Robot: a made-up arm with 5 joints. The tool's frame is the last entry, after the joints.
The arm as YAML. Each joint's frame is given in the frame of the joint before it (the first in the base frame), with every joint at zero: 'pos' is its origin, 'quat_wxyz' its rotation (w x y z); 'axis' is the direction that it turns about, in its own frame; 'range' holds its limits. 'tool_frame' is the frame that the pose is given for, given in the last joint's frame.
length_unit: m
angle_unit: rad
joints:
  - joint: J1
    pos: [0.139, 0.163, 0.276]
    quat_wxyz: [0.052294, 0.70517, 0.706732, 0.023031]
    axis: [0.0, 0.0, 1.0]
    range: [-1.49, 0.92]
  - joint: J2
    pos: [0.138, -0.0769, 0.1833]
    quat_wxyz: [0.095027, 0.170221, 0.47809, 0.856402]
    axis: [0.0, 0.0, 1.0]
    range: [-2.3, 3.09]
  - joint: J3
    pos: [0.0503, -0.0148, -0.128]
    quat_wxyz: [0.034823, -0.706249, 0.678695, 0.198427]
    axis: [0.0, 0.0, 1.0]
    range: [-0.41, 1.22]
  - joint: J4
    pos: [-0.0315, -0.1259, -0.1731]
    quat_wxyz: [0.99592, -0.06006, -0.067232, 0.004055]
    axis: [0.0, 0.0, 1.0]
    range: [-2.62, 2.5]
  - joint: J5
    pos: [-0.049, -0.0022, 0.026]
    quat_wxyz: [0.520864, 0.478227, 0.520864, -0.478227]
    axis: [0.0, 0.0, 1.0]
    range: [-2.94, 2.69]
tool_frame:
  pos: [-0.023, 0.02, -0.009]
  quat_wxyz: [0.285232, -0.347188, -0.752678, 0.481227]
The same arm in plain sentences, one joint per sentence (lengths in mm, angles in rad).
The arm has five revolute joints in a row. What follows holds with every joint at zero, and every direction is one of the base frame's. The first joint is mounted 139.0 mm along +x and 163.0 mm along +y and 276.0 mm along +z from the base frame's origin and turns about the direction (0.106397, -0.041199, -0.99347), from -1.4900 to 0.9200 rad. The second joint is mounted 57.0 mm along -x and 130.0 mm along +y and 196.0 mm along -z from the first joint and turns about the direction (0.833652, 0.365579, -0.413976), from -2.3000 to 3.0900 rad. The third joint is mounted 83.0 mm along -x and 93.0 mm along -y and 60.0 mm along +z from the second joint and turns about the direction (-0.983745, -0.131106, 0.122706), from -0.4100 to 1.2200 rad. The fourth joint is mounted 181.0 mm along +x and 99.0 mm along -y and 65.0 mm along -z from the third joint and turns about -x, from -2.6200 to 2.5000 rad. The fifth joint is mounted 26.0 mm along -x and 2.0 mm along +y and 49.0 mm along -z from the fourth joint and turns about -y, from -2.9400 to 2.6900 rad. The tool frame, which is the frame that the pose is given for, is mounted 23.0 mm along -x and 9.0 mm along +y and 20.0 mm along +z from the fifth joint; its axes are the base frame's turned by roll 2.6297, pitch -0.9226 and yaw -2.9832 rad (as in URDF: about the fixed x, then y, then z).
